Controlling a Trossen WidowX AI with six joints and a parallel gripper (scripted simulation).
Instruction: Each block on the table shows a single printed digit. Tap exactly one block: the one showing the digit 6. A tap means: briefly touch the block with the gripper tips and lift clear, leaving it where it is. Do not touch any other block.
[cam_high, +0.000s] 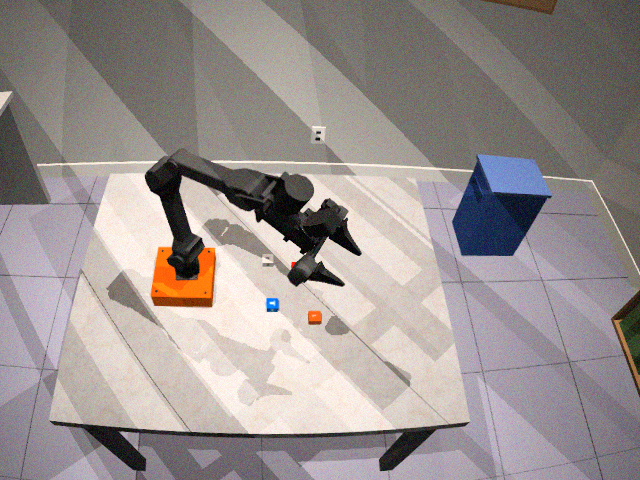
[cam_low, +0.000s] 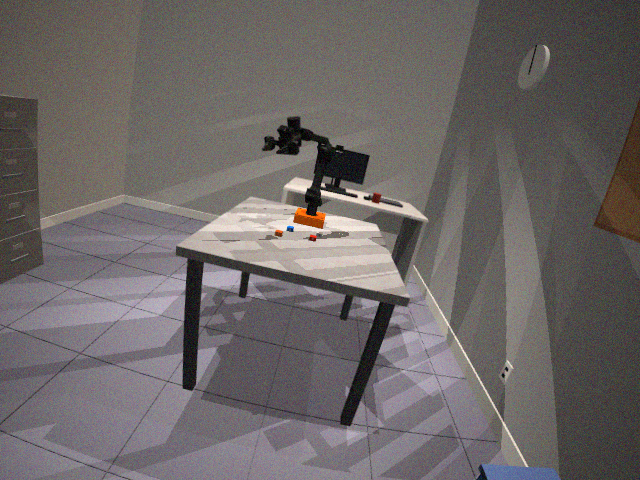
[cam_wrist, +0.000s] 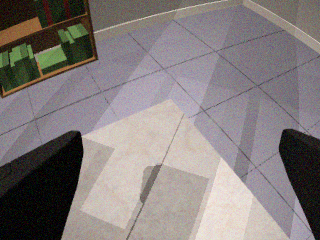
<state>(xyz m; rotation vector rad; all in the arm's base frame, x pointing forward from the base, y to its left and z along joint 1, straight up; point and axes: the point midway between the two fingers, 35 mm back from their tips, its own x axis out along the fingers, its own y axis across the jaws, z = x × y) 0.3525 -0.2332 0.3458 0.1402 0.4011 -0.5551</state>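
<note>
Now: gripper tip 140 mm past the blue block, 150 mm to the right of it and 370 mm above it. Round my gripper tip: orange block (30 mm behind, 110 mm to the left, 370 mm below); red block (60 mm behind, 270 mm to the left, 370 mm below); white block (150 mm behind, 310 mm to the left, 370 mm below).
</note>
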